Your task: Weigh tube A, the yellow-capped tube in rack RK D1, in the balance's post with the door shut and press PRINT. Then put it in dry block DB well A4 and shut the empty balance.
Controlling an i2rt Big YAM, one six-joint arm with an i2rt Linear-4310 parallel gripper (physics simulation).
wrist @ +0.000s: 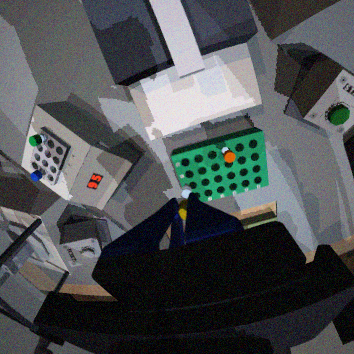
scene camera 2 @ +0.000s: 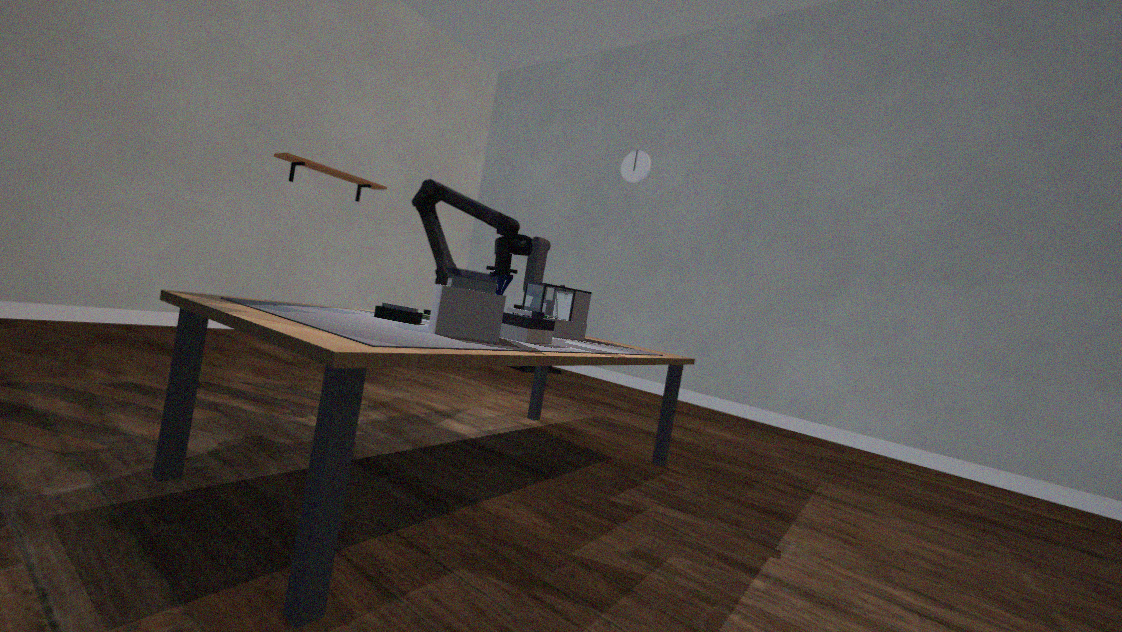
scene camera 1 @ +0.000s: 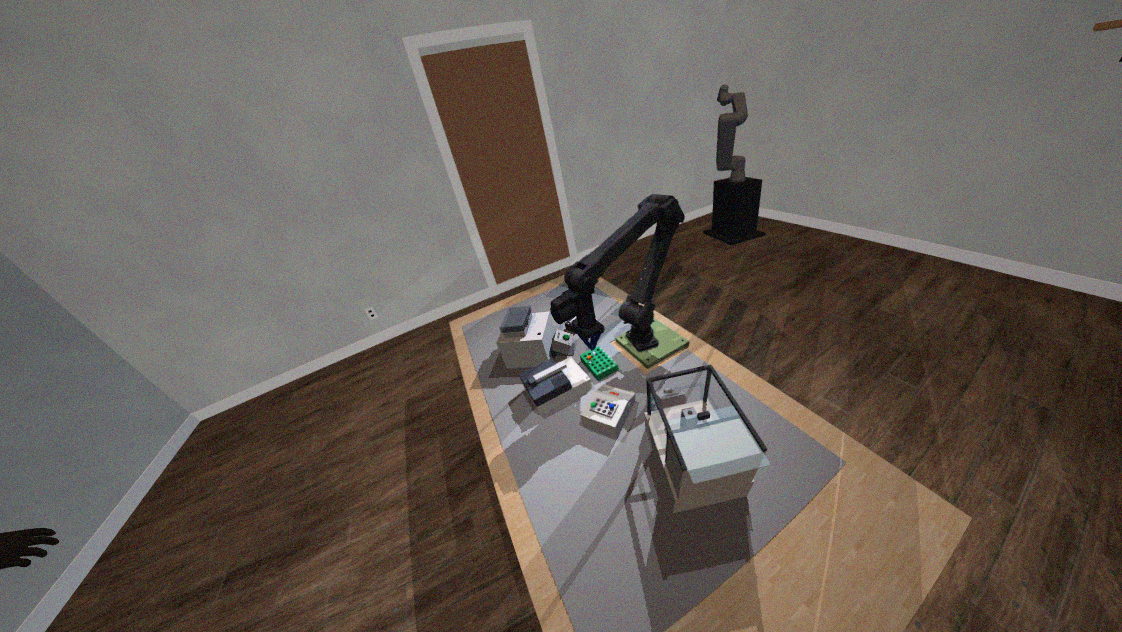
Scene:
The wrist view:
my gripper
dark-and-white device
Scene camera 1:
my gripper
dark door handle
dark-and-white device

